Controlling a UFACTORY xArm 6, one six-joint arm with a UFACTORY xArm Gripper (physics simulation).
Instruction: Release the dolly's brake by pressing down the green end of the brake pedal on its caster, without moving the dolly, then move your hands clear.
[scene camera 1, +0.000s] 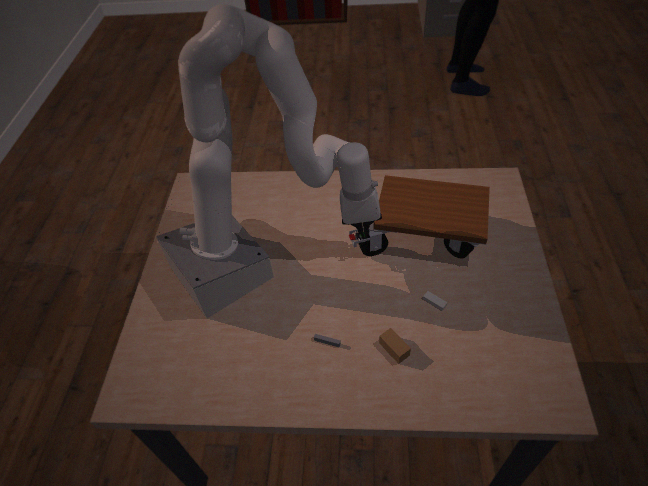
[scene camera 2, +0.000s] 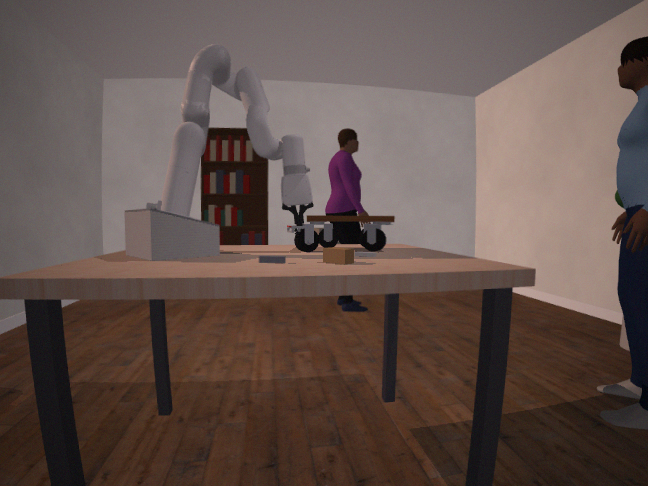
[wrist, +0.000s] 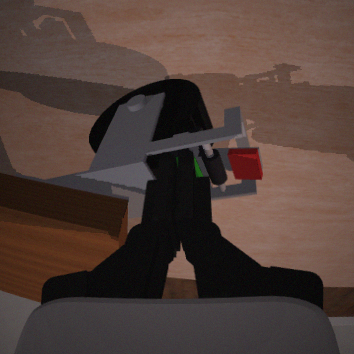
In view: the gripper (scene camera 1: 364, 234) and a dolly (scene camera 1: 458, 213).
The dolly also shows in scene camera 2 (scene camera 2: 371, 237) and in the wrist view (wrist: 68, 223). The gripper shows as well in scene camera 2 (scene camera 2: 299, 226) and in the wrist view (wrist: 180, 172).
